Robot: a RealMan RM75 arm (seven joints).
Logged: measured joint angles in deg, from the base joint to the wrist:
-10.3 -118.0 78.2 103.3 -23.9 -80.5 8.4
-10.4 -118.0 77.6 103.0 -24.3 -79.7 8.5
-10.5 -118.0 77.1 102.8 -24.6 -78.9 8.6
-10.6 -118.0 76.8 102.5 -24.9 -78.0 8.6
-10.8 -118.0 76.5 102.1 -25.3 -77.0 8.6
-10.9 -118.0 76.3 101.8 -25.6 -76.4 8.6
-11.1 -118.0 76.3 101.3 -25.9 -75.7 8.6
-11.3 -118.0 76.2 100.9 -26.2 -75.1 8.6
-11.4 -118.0 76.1 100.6 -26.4 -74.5 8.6
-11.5 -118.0 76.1 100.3 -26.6 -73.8 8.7
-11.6 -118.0 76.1 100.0 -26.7 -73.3 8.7
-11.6 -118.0 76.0 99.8 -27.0 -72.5 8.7
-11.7 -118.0 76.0 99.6 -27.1 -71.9 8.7
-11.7 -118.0 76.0 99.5 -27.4 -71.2 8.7
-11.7 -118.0 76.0 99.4 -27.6 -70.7 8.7
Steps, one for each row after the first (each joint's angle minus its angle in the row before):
-0.1 0.0 -0.6 -0.3 -0.4 0.8 0.1
-0.1 0.0 -0.5 -0.2 -0.3 0.8 0.1
-0.1 0.0 -0.3 -0.3 -0.3 0.9 0.0
-0.2 0.0 -0.3 -0.4 -0.4 1.0 0.0
-0.1 0.0 -0.2 -0.3 -0.3 0.6 0.0
-0.2 0.0 0.0 -0.5 -0.3 0.7 0.0
-0.2 0.0 -0.1 -0.4 -0.3 0.6 0.0
-0.1 0.0 -0.1 -0.3 -0.2 0.6 0.0
-0.1 0.0 0.0 -0.3 -0.2 0.7 0.1
-0.1 0.0 0.0 -0.3 -0.1 0.5 0.0
0.0 0.0 -0.1 -0.2 -0.3 0.8 0.0
-0.1 0.0 0.0 -0.2 -0.1 0.6 0.0
0.0 0.0 0.0 -0.1 -0.3 0.7 0.0
0.0 0.0 0.0 -0.1 -0.2 0.5 0.0

